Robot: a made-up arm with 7 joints.
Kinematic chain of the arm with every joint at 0, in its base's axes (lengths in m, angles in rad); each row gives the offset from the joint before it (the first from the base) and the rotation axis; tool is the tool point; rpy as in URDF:
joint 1: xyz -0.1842 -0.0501 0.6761 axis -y
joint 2: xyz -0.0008 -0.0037 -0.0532 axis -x
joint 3: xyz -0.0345 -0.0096 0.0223 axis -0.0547 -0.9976 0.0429
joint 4: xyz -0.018 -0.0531 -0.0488 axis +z
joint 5: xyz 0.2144 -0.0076 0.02 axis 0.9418 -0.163 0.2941
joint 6: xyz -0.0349 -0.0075 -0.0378 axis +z
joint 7: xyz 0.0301 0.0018 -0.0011 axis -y
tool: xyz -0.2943 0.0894 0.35 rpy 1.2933 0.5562 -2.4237
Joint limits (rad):
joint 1: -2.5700..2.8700
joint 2: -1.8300..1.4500
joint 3: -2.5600..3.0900
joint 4: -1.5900..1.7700
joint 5: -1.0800..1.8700
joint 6: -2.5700..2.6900
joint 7: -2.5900..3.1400
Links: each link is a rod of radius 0.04 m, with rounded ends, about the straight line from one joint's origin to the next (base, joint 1, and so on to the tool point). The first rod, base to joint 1, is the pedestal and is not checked.
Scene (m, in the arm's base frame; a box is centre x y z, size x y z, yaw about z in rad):
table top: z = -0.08
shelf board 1: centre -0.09 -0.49 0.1 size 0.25 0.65 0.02 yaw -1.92
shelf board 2: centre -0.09 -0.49 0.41 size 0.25 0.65 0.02 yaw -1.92
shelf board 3: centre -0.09 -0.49 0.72 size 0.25 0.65 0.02 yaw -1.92
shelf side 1: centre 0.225 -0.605 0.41 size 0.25 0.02 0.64 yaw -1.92
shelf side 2: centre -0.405 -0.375 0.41 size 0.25 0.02 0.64 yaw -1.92
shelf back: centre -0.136 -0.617 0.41 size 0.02 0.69 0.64 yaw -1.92
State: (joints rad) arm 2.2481 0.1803 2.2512 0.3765 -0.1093 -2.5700 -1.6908
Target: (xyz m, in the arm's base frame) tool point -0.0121 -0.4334 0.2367
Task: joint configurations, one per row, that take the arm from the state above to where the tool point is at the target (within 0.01 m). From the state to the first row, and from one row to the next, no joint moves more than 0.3 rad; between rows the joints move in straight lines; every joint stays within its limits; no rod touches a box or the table.
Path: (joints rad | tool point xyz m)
1: 2.3282 0.4261 2.2594 0.4751 -0.2614 -2.5700 -1.6450 | 0.0229 -0.3992 0.5244
2: 2.4082 0.6719 2.2676 0.5737 -0.4135 -2.5700 -1.5993 | 0.0482 -0.3618 0.5157
3: 2.4883 0.9177 2.2759 0.6723 -0.5656 -2.5700 -1.5535 | 0.0710 -0.3411 0.5355
4: 2.5684 1.1635 2.2841 0.7709 -0.7177 -2.5700 -1.5078 | 0.0770 -0.3430 0.5716
5: 2.5101 0.8733 2.3564 0.6543 -0.5155 -2.3156 -1.6055 | 0.0931 -0.3232 0.4651
6: 2.4518 0.5832 2.4286 0.5378 -0.3134 -2.0613 -1.7033 | 0.0671 -0.3368 0.3633
7: 2.3935 0.2930 2.5009 0.4212 -0.1113 -1.8069 -1.8010 | 0.0229 -0.3791 0.2859
8: 2.3352 0.0028 2.5732 0.3047 0.0909 -1.5525 -1.8987 | -0.0121 -0.4334 0.2367

